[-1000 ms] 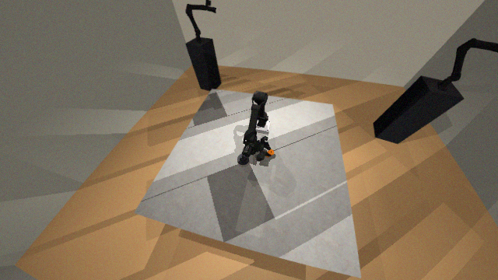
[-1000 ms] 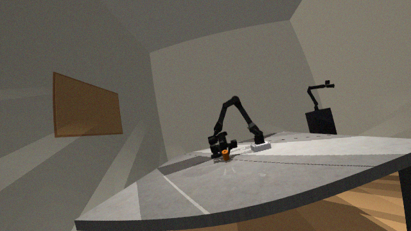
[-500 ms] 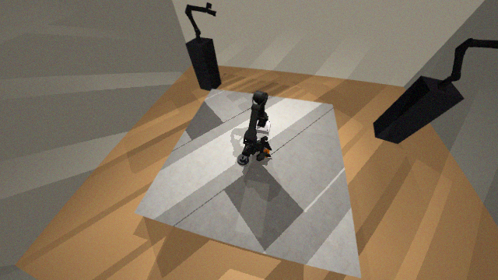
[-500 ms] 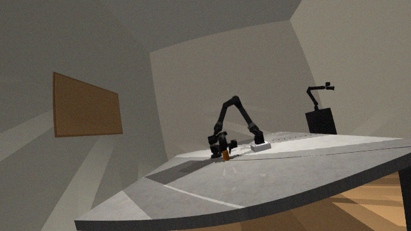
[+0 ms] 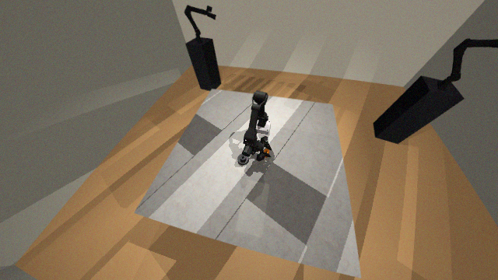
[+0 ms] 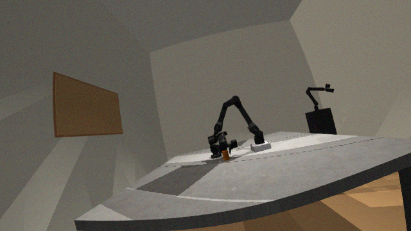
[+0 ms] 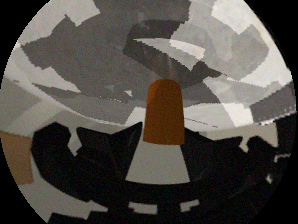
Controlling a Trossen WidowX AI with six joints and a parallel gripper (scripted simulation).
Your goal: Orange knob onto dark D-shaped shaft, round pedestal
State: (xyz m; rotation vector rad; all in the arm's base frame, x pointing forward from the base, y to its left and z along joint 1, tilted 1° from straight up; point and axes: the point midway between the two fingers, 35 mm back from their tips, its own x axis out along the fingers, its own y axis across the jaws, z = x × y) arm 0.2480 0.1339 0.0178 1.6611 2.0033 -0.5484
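Now: the orange knob 30 mm to the right of my gripper tip, 10 mm below it and 10 mm ahead of it. From my gripper tip the other things lie so: dark round pedestal: 180 mm to the right, 110 mm ahead, 10 mm below.
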